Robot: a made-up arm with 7 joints.
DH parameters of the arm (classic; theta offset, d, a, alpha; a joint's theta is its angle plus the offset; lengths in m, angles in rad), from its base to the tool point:
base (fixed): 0 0 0 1.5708
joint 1: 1.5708 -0.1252 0 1.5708
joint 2: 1.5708 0 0 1.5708
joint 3: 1.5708 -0.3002 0 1.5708
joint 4: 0 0 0 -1.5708
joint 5: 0 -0.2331 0 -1.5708
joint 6: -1.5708 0 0 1.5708
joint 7: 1.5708 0 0 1.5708
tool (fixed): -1.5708 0 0 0
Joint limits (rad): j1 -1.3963..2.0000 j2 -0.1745..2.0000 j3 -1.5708..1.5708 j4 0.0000..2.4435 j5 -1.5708..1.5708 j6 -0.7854..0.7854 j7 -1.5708..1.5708
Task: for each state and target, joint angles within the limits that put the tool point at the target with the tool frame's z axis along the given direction. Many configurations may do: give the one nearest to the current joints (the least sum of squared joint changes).
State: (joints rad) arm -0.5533 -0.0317 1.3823 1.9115 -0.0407 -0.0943 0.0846
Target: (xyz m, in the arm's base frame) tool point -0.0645 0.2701 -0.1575 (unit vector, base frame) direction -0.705 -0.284 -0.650
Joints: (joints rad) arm -0.6363 -0.1421 1.3258 2.3120 -0.0111 -0.6407 0.1334
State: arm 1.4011 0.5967 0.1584 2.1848 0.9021 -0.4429 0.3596
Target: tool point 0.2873 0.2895 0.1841 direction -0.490 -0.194 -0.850
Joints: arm 1.3887 0.5748 0.0103 1.5781 0.9434 0.2626 -0.3037
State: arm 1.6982 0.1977 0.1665 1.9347 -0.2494 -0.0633 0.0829
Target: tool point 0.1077 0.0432 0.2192 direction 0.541 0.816 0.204
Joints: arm 1.9628 0.1390 -0.5837 2.1627 -0.2410 -0.5727 0.5234
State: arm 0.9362 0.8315 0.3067 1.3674 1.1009 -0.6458 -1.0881
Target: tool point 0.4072 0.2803 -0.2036 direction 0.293 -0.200 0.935
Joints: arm 0.9105 -0.0102 1.0624 0.9012 0.4485 -0.6458 -1.5708
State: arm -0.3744 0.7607 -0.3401 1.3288 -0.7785 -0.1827 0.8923
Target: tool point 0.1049 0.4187 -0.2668 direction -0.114 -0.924 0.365
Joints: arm -0.4470 1.2514 -0.4179 1.3994 -1.5708 0.3176 1.1483
